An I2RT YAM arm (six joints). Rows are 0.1 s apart.
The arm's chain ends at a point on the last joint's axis. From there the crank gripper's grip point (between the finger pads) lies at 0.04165 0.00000 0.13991 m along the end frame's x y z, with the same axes.
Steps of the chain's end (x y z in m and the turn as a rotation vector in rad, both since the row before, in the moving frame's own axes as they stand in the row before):
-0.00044, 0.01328, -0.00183, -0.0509, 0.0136, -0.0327
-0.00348, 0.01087, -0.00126, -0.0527, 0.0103, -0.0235
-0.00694, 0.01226, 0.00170, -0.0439, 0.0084, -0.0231
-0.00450, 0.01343, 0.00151, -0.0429, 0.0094, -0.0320
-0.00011, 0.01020, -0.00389, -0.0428, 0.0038, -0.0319
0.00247, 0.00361, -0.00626, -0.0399, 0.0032, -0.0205
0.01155, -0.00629, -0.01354, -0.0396, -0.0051, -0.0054
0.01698, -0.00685, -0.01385, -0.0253, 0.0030, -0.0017
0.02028, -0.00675, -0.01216, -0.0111, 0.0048, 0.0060
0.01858, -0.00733, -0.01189, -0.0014, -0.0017, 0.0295
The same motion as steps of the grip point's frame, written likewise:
0.00155, 0.01899, -0.00256, -0.0509, 0.0136, -0.0327
-0.00197, 0.01723, -0.00186, -0.0527, 0.0103, -0.0235
-0.00571, 0.01742, 0.00123, -0.0439, 0.0084, -0.0231
-0.00311, 0.01807, 0.00101, -0.0429, 0.0094, -0.0320
0.00050, 0.01485, -0.00415, -0.0428, 0.0038, -0.0319
0.00297, 0.00833, -0.00649, -0.0399, 0.0032, -0.0205
0.01085, -0.00097, -0.01343, -0.0396, -0.0051, -0.0054
0.01740, -0.00338, -0.01402, -0.0253, 0.0030, -0.0017
0.02095, -0.00495, -0.01237, -0.0111, 0.0048, 0.0060
0.01832, -0.00591, -0.01182, -0.0014, -0.0017, 0.0295

